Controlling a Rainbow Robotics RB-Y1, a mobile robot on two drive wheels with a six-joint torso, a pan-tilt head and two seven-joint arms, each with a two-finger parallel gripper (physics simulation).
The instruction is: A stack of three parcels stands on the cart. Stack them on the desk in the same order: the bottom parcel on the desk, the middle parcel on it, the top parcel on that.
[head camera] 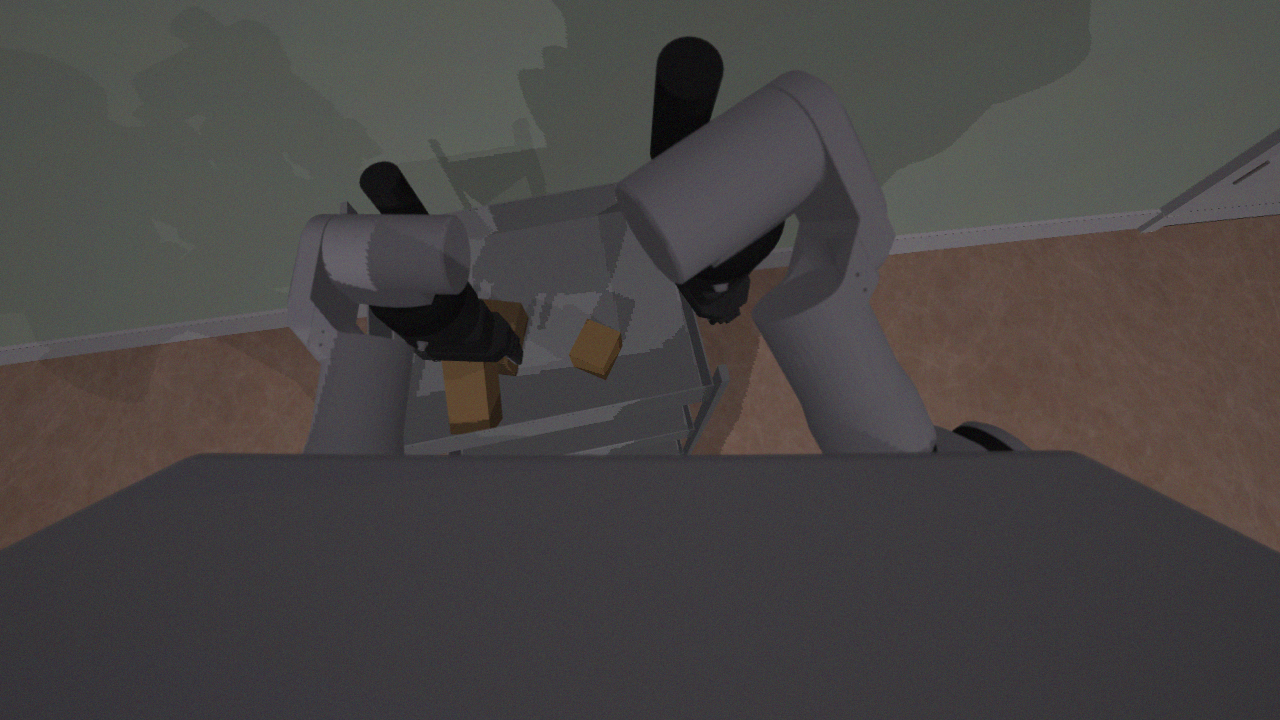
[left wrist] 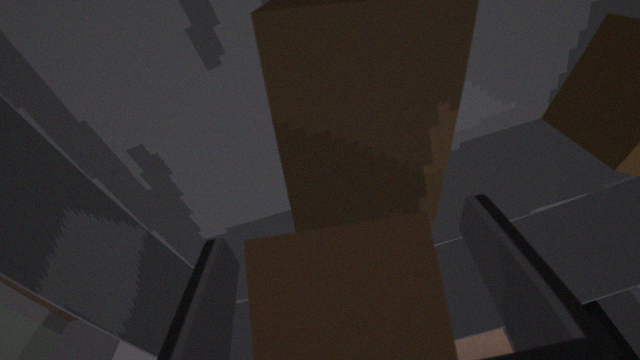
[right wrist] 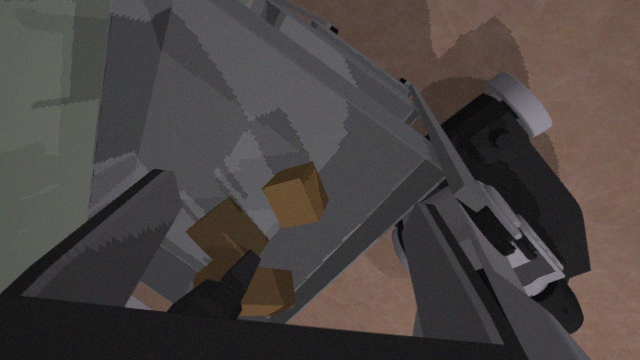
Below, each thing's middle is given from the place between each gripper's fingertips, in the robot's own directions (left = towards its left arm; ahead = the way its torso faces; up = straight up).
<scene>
Now: left hand 2 cm short of the parcel [head camera: 595,351], 15 cm to the left of it and 3 cm above it.
My right gripper is now 20 mm past the parcel, 110 mm to the right of it and 170 mm above it.
</scene>
